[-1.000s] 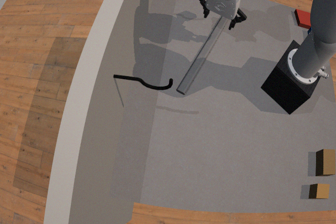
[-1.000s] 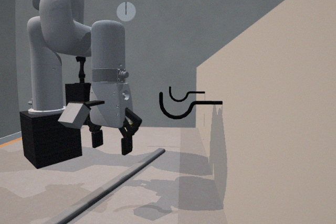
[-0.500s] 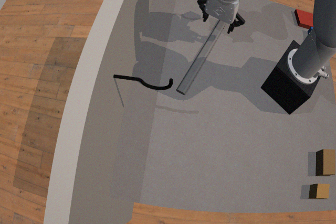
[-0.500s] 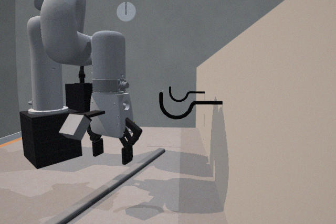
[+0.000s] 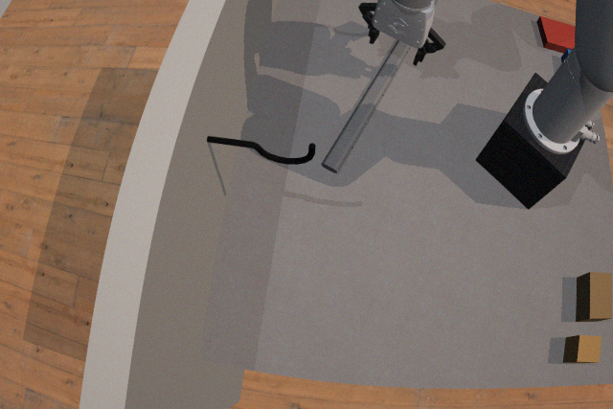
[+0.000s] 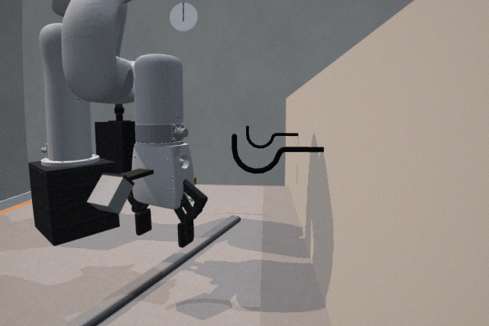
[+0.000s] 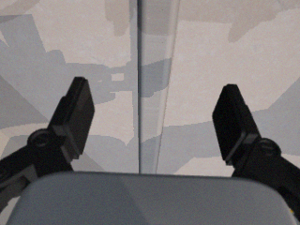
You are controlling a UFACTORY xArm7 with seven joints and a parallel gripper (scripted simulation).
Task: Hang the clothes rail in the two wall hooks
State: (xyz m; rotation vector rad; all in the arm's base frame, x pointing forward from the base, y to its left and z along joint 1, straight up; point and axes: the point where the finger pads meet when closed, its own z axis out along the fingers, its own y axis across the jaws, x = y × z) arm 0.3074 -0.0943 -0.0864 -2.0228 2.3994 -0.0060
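My hand is 60 mm above the clothes rail. The rest, counted from my hand: red box 400 mm behind, 310 mm to the right, 60 mm below; then beige wall 240 mm ahead, 210 mm to the left, 280 mm below.
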